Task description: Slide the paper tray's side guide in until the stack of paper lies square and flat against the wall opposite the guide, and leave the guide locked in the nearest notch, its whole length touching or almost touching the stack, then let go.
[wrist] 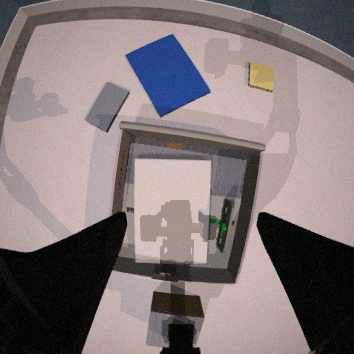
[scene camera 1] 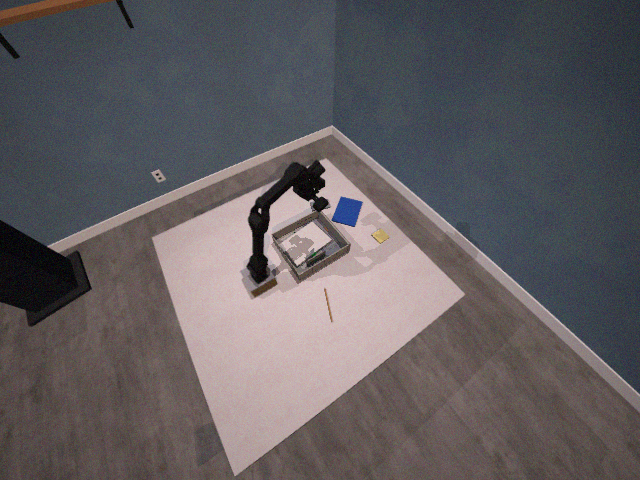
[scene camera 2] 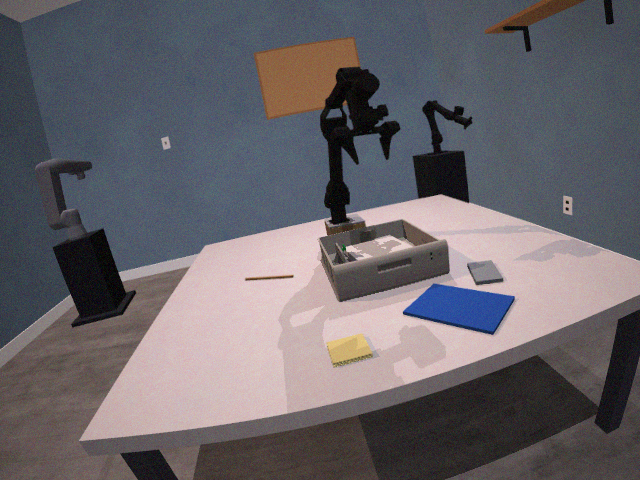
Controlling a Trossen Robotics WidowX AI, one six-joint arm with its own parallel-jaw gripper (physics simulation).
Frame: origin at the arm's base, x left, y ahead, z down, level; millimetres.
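Seen in the pictures: gripper, fingertip midpoint: [wrist: 192, 219] [scene camera 1: 314, 205] [scene camera 2: 372, 161]; arm's base, origin of the base link: [wrist: 180, 332] [scene camera 1: 259, 276] [scene camera 2: 339, 220].
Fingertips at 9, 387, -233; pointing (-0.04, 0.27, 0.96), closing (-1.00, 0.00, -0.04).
Pixels of each thing's top centre, then the offset from my fingertips to it, as dx, dy, dz.
- grey paper tray, middle of its top: [wrist: 183, 212] [scene camera 2: 374, 236] [scene camera 1: 309, 237] -10, -52, +220
- white paper stack, middle of its top: [wrist: 171, 214] [scene camera 2: 381, 250] [scene camera 1: 305, 242] +14, -70, +275
- dark side guide, middle of its top: [wrist: 225, 229] [scene camera 2: 341, 245] [scene camera 1: 314, 254] -101, -96, +234
- blue folder, middle of its top: [scene camera 2: 459, 304] [wrist: 166, 70] [scene camera 1: 347, 210] +32, +295, +308
- grey block, middle of its top: [scene camera 2: 484, 270] [wrist: 105, 104] +187, +199, +306
- yellow pad, middle of its top: [scene camera 2: 348, 347] [wrist: 261, 75] [scene camera 1: 380, 235] -236, +303, +305
- pencil, middle of its top: [scene camera 2: 268, 276] [scene camera 1: 328, 304] -330, -209, +309
The grey paper tray [scene camera 1: 324, 265] [scene camera 2: 385, 283] [wrist: 192, 136] stands on the table. The white paper stack [scene camera 1: 316, 231] [scene camera 2: 383, 242] [wrist: 172, 185] lies inside it, with a narrow strip of tray floor between it and the left wall in the wrist view, opposite the guide. The dark side guide [scene camera 1: 315, 257] [wrist: 227, 212] stands near the right wall in the wrist view, a visible gap from the stack. Its green part [scene camera 2: 344, 248] [wrist: 223, 228] points toward the paper. Whether it sits in a notch cannot be told. My gripper [scene camera 2: 372, 160] [wrist: 192, 219] is open and empty, high above the tray.
A blue folder [scene camera 1: 347, 211] [scene camera 2: 459, 307] [wrist: 168, 75] and a grey block [scene camera 2: 484, 272] [wrist: 107, 106] lie beyond the tray's front wall. A yellow pad [scene camera 1: 380, 236] [scene camera 2: 349, 349] [wrist: 261, 77] lies farther off. A pencil [scene camera 1: 328, 304] [scene camera 2: 269, 277] lies off the guide side.
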